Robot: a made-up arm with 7 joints. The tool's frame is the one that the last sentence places.
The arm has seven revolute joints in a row. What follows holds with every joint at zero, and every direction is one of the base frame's.
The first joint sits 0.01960 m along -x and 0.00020 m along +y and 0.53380 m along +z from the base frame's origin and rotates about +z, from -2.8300 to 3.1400 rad.
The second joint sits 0.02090 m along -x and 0.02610 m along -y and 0.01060 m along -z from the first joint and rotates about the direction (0, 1, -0.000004), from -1.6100 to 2.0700 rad.
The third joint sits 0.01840 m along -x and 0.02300 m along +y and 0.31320 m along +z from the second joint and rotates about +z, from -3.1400 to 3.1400 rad.
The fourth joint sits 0.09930 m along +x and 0.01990 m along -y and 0.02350 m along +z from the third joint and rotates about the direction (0, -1, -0.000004), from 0.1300 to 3.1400 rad.
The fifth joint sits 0.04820 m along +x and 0.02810 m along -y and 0.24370 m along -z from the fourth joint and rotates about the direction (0, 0.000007, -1), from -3.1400 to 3.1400 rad.
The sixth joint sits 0.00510 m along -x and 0.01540 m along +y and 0.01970 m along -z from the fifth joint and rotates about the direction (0, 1, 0.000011), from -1.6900 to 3.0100 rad.
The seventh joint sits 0.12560 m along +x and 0.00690 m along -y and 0.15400 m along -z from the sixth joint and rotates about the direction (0, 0.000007, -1), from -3.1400 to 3.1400 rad.
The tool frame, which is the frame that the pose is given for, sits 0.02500 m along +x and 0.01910 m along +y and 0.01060 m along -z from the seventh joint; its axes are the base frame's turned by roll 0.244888, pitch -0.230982 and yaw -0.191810 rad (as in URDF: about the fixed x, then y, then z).
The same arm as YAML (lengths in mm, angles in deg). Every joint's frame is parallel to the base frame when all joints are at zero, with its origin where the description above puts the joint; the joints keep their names.
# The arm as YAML. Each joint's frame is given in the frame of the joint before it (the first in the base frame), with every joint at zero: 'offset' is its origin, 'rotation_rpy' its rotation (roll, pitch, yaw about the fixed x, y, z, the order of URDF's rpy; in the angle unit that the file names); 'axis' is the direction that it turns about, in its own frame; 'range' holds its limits. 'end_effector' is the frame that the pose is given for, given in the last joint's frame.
length_unit: mm
angle_unit: deg
chain:
  - id: joint 1
    offset: [-19.6, 0.2, 533.8]
    rotation_rpy: [0.0, 0.0, 0.0]
    axis: [0.0, 0.0, 1.0]
    range: [-162.15, 179.91]
  - id: joint 2
    offset: [-20.9, -26.1, -10.6]
    rotation_rpy: [0.0, 0.0, 0.0]
    axis: [0.0, 1.0, 0.0]
    range: [-92.25, 118.6]
  - id: joint 3
    offset: [-18.4, 23.0, 313.2]
    rotation_rpy: [0.0, 0.0, 0.0]
    axis: [0.0, 0.0, 1.0]
    range: [-179.91, 179.91]
  - id: joint 4
    offset: [99.3, -19.9, 23.5]
    rotation_rpy: [0.0, 0.0, 0.0]
    axis: [0.0, -1.0, 0.0]
    range: [7.45, 179.91]
  - id: joint 5
    offset: [48.2, -28.1, -243.7]
    rotation_rpy: [0.0, 0.0, 0.0]
    axis: [0.0, 0.0, -1.0]
    range: [-179.91, 179.91]
  - id: joint 6
    offset: [-5.1, 15.4, -19.7]
    rotation_rpy: [0.0, 0.0, 0.0]
    axis: [0.0, 1.0, 0.0]
    range: [-96.83, 172.46]
  - id: joint 7
    offset: [125.6, -6.9, -154.0]
    rotation_rpy: [0.0, 0.0, 0.0]
    axis: [0.0, 0.0, -1.0]
    range: [-179.91, 179.91]
end_effector:
  offset: [25.0, 19.1, -10.6]
  rotation_rpy: [14.03, -13.23, -10.99]

